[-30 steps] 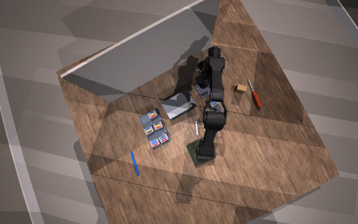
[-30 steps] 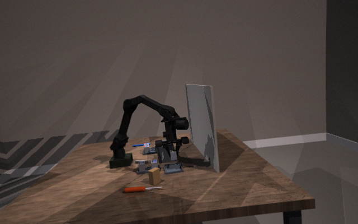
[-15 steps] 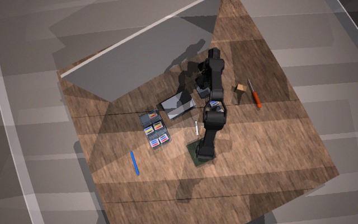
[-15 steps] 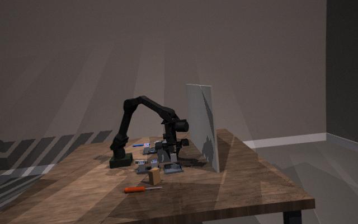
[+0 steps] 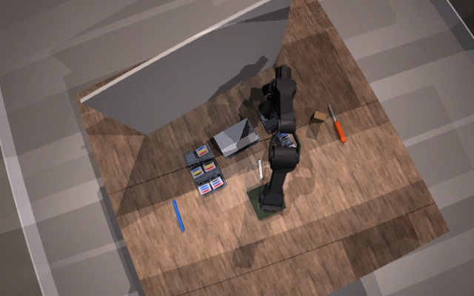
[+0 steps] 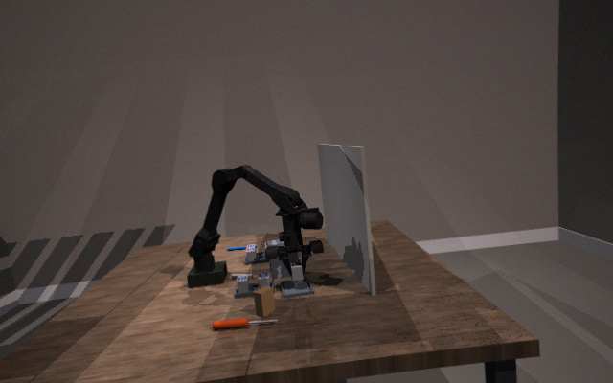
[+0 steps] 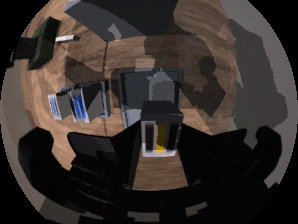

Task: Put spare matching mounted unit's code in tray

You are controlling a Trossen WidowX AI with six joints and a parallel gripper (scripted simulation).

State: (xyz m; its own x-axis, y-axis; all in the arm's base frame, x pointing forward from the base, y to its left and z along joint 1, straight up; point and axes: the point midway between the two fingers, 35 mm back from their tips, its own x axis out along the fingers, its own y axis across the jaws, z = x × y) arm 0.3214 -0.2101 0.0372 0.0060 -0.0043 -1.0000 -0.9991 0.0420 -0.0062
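Right now the grey tray is 40 mm below my gripper tip and 10 mm behind it. The rest, counted from my gripper tip: grey mounted unit 220 mm to the left, 30 mm behind; tan block 150 mm to the right, 110 mm behind, 10 mm below; upright grey board 210 mm to the left, 210 mm ahead, 180 mm above.
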